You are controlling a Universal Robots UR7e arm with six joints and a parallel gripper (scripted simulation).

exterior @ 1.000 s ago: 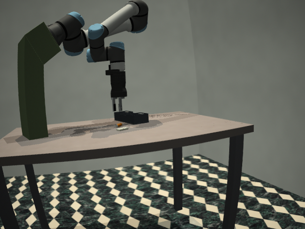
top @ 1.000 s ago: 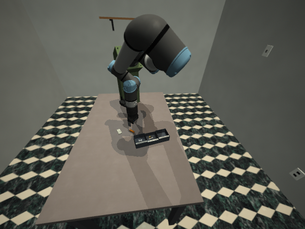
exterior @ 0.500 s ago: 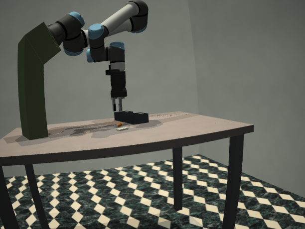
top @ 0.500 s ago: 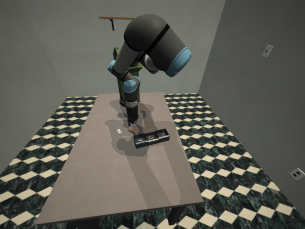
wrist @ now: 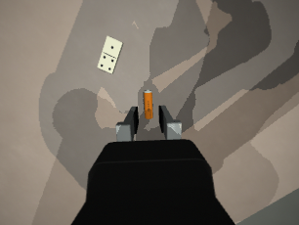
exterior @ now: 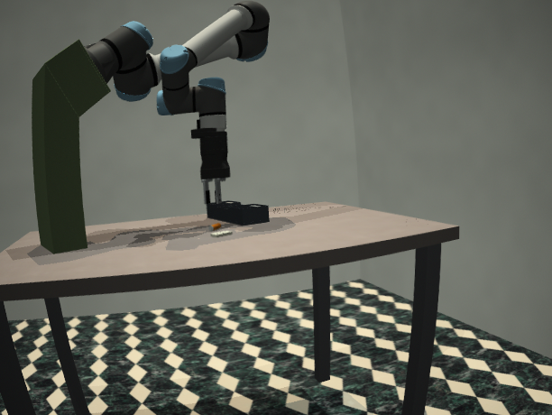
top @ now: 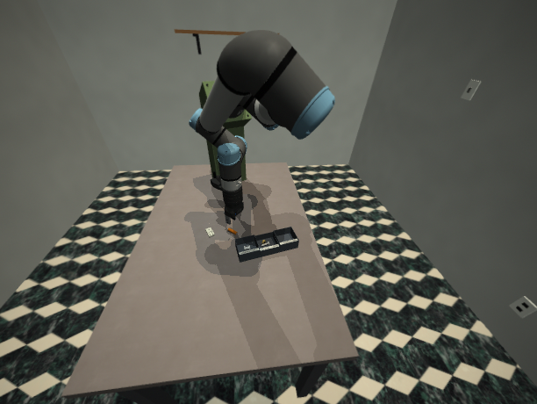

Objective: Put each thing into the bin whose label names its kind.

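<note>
My gripper is now 80 mm above the orange battery. The rest, counted from my hand: white domino 100 mm to the right, 80 mm below, 10 mm ahead; then grey bolt 160 mm to the left, 70 mm below, 70 mm ahead; then brass nut 150 mm to the left, 70 mm below, 60 mm ahead.
</note>
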